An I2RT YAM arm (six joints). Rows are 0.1 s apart.
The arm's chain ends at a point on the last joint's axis. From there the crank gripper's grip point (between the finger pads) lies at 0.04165 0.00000 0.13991 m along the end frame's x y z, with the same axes.
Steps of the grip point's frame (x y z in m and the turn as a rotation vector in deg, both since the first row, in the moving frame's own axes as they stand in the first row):
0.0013, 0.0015, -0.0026, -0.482, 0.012, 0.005
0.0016, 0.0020, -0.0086, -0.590, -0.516, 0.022
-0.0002, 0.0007, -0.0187, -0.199, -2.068, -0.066
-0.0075, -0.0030, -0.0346, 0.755, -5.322, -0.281
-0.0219, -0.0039, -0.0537, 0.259, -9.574, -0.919
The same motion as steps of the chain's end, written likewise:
0.0013, 0.0003, -0.0026, -0.482, 0.012, 0.005
0.0029, 0.0005, -0.0090, -0.590, -0.516, 0.022
0.0049, 0.0003, -0.0201, -0.199, -2.068, -0.066
0.0057, -0.0010, -0.0378, 0.755, -5.322, -0.281
0.0020, -0.0028, -0.0587, 0.259, -9.574, -0.919

